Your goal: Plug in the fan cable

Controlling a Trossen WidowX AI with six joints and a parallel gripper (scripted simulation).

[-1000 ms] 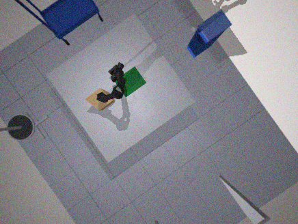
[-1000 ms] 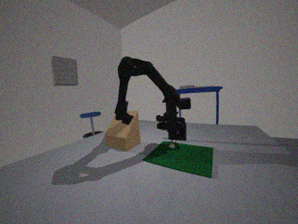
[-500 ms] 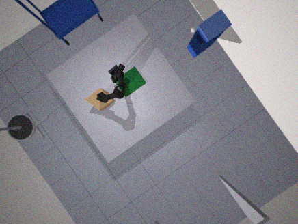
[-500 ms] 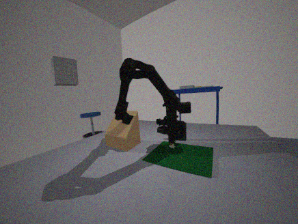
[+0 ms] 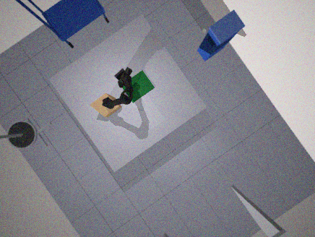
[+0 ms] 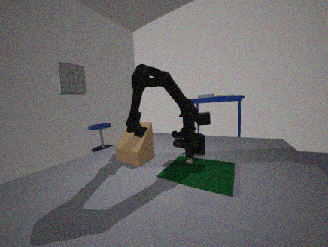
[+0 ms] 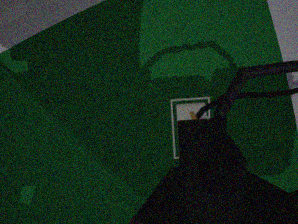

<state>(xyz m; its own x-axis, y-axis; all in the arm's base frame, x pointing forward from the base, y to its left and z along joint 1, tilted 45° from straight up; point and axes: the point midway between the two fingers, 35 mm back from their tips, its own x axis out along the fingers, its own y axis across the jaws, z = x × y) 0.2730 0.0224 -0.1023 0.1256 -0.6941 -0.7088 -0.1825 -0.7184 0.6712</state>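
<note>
Now: the black fan plug 10 mm behind my gripper tip and 10 mm above it. Round my gripper tip: green board (70 mm ahead, 50 mm to the right, 60 mm below); fan header (10 mm behind, 40 mm below).
</note>
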